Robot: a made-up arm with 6 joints.
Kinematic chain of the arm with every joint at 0, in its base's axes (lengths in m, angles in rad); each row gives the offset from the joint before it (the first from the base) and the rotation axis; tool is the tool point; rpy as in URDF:
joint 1: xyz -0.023 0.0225 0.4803 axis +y
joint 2: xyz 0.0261 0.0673 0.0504 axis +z
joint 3: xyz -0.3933 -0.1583 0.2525 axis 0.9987 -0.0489 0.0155
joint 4: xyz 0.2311 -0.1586 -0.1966 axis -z
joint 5: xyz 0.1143 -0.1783 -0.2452 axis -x
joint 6: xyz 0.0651 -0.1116 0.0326 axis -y
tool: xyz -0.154 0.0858 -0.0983 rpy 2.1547 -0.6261 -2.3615
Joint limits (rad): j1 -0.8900..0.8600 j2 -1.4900..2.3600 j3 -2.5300..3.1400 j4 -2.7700..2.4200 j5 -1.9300..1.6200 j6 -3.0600..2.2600
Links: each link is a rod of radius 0.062 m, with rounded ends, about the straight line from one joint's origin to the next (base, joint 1, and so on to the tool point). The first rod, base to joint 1, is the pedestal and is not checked.
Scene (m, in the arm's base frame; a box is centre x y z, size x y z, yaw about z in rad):
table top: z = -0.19
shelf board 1: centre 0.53 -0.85 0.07 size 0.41 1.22 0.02 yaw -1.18
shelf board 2: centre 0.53 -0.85 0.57 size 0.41 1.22 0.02 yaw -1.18
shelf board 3: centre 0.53 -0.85 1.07 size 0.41 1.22 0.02 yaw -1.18
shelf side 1: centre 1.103 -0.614 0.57 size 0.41 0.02 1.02 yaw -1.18
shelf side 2: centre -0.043 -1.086 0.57 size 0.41 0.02 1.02 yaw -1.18
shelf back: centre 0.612 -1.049 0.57 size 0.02 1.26 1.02 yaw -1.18
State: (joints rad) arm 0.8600 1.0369 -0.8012 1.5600 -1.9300 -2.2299
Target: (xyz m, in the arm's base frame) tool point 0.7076 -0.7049 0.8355
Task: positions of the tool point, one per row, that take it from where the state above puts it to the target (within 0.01 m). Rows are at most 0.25 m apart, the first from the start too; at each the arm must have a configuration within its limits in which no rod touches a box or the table.
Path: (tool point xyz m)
1: 0.3481 -0.7151 0.2709
2: 0.3102 -0.6189 0.2682
3: 0.2835 -0.5076 0.2780
4: 0.4550 -0.4809 0.4037
5: 0.5591 -0.4325 0.6012
6: 0.5692 -0.3689 0.8355
7: 0.6148 -0.5393 0.8190
8: 0.6501 -0.6571 0.8274
9: 0.7076 -0.7049 0.8355

